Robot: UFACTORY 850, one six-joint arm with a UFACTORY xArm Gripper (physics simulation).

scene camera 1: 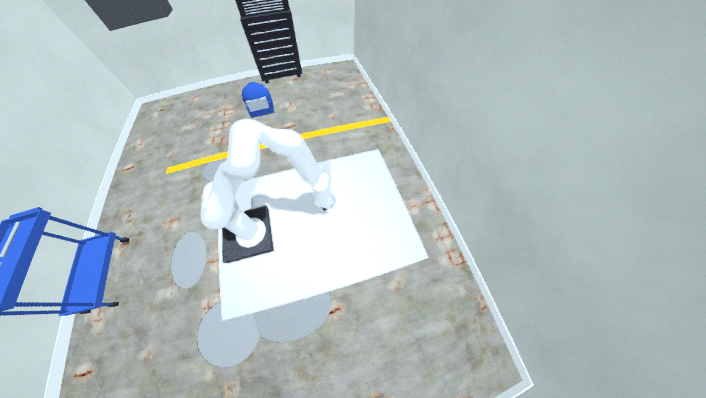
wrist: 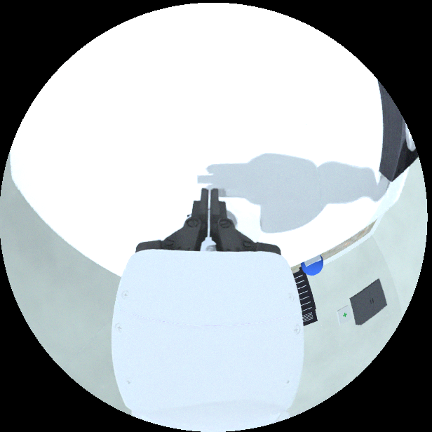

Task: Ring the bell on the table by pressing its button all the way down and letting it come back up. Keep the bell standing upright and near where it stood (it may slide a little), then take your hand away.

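My gripper (scene camera 1: 325, 208) (wrist: 209, 199) is shut, with its two dark fingers side by side and nothing held between them. It points down low over the white table (scene camera 1: 360, 220) (wrist: 125, 125), right of the arm's base in the scene view. The bell is mostly hidden. In the wrist view, a small pale grey curved edge beside the right finger seems to be part of the bell (wrist: 232, 218), behind the fingers. Its button cannot be made out, nor whether the fingers touch it. In the scene view the bell cannot be told apart from the pale hand and table.
The arm's black base plate (scene camera 1: 265, 242) (wrist: 392, 135) stands at the table's left side in the scene view. The arm's shadow (wrist: 290, 185) falls across the table. A blue cart (scene camera 1: 92, 270), a blue bin (scene camera 1: 256, 94) and a black drawer cabinet (scene camera 1: 276, 47) stand on the floor away from the table.
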